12 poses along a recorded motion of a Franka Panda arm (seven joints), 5.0 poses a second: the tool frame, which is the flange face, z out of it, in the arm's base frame.
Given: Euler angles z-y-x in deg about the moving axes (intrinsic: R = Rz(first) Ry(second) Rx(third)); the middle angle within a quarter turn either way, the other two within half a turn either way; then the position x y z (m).
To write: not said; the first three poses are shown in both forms.
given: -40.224, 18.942, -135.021, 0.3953, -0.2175, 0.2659
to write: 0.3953, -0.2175, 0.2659, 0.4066, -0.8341, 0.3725, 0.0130
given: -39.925, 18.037, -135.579, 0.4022, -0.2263, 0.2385
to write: 0.4022, -0.2263, 0.2385, 0.4005, -0.8392, 0.3679, 0.0089
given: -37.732, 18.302, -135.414, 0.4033, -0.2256, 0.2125
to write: 0.4033, -0.2256, 0.2125, 0.4020, -0.8449, 0.3525, 0.0181
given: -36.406, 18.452, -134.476, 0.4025, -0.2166, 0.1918
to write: 0.4025, -0.2166, 0.1918, 0.4090, -0.8453, 0.3433, 0.0211
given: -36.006, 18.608, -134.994, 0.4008, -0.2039, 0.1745
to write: 0.4008, -0.2039, 0.1745, 0.4054, -0.8479, 0.3406, 0.0253
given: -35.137, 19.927, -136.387, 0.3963, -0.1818, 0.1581
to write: 0.3963, -0.1818, 0.1581, 0.3973, -0.8524, 0.3373, 0.0427
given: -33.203, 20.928, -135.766, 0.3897, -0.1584, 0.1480
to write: 0.3897, -0.1584, 0.1480, 0.4029, -0.8535, 0.3258, 0.0555
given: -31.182, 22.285, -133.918, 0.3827, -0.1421, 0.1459
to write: 0.3827, -0.1421, 0.1459, 0.4177, -0.8493, 0.3155, 0.0681
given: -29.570, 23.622, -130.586, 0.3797, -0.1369, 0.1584
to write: 0.3797, -0.1369, 0.1584, 0.4430, -0.8379, 0.3096, 0.0754
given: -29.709, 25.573, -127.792, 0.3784, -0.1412, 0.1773
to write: 0.3784, -0.1412, 0.1773, 0.4657, -0.8215, 0.3186, 0.0821
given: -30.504, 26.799, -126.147, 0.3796, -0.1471, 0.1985
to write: 0.3796, -0.1471, 0.1985, 0.4794, -0.8092, 0.3294, 0.0835
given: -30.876, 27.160, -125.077, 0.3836, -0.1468, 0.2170
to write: 0.3836, -0.1468, 0.2170, 0.4875, -0.8026, 0.3340, 0.0815
